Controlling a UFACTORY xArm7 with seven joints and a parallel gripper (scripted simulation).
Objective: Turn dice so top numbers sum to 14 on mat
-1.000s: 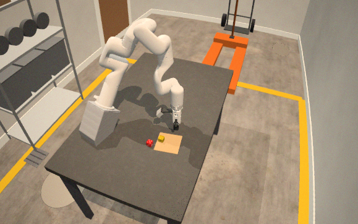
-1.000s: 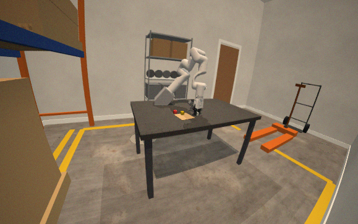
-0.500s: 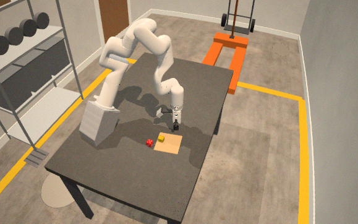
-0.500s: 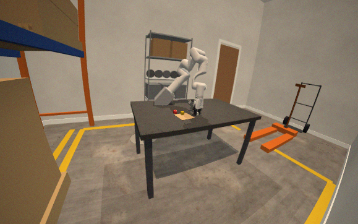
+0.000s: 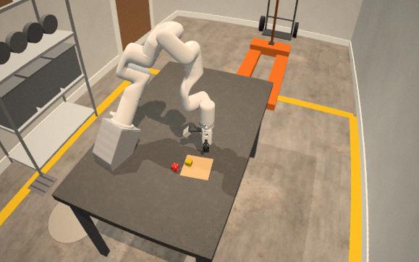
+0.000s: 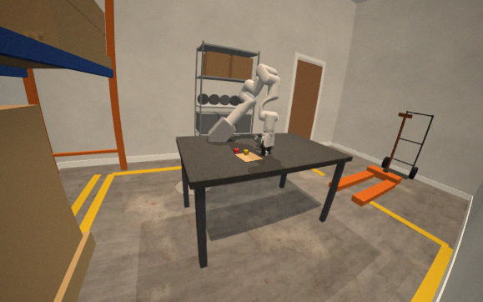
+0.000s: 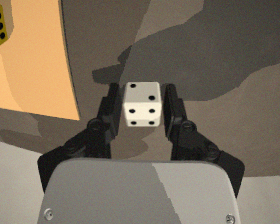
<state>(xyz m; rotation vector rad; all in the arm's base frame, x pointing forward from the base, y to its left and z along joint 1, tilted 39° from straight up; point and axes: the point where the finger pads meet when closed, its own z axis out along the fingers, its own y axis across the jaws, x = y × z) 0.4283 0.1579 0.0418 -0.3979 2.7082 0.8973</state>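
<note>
Right now the white die is 1 cm below my hand. The rest, counted from my hand: mat 1 cm ahead, 14 cm to the right, 2 cm below; red die 9 cm behind, 20 cm to the right, 1 cm below; yellow die 4 cm behind, 14 cm to the right.
</note>
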